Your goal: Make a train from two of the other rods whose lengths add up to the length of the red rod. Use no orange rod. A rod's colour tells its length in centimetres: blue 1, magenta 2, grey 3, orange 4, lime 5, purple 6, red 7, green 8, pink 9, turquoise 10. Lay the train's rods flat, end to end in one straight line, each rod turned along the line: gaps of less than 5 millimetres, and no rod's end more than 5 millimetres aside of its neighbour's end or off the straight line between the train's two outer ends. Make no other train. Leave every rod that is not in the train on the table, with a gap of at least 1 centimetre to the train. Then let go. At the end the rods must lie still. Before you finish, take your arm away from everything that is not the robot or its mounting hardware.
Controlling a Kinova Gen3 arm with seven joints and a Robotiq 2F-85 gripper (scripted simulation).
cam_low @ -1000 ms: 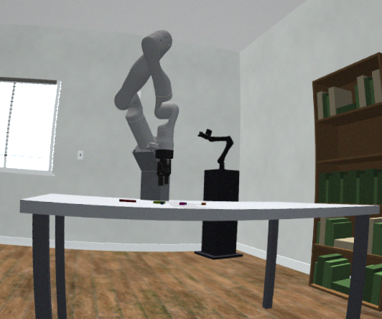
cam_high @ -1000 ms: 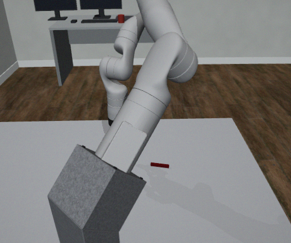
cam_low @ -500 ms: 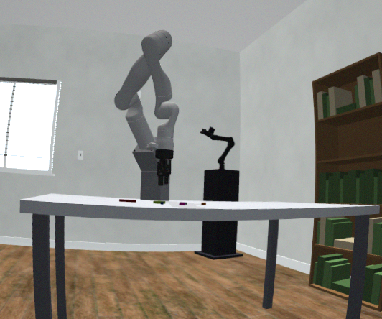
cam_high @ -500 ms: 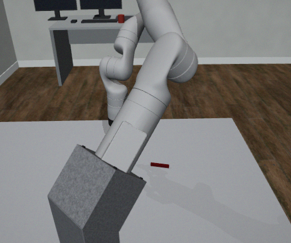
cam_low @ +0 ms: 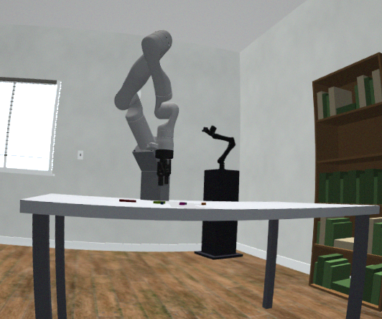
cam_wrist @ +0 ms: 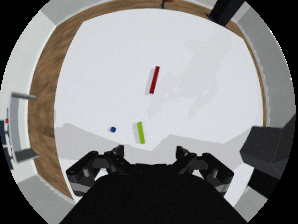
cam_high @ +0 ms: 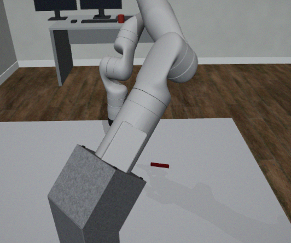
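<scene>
Right now my hand is 100 mm short of the magenta rod, 40 mm to the right of it and 80 mm above it. The rest, counted from my hand: grey rod 60 mm ahead, 70 mm to the left, 80 mm below; lime rod 20 mm ahead, 20 mm to the right, 80 mm below; blue rod 80 mm ahead, 40 mm to the right, 80 mm below.
</scene>
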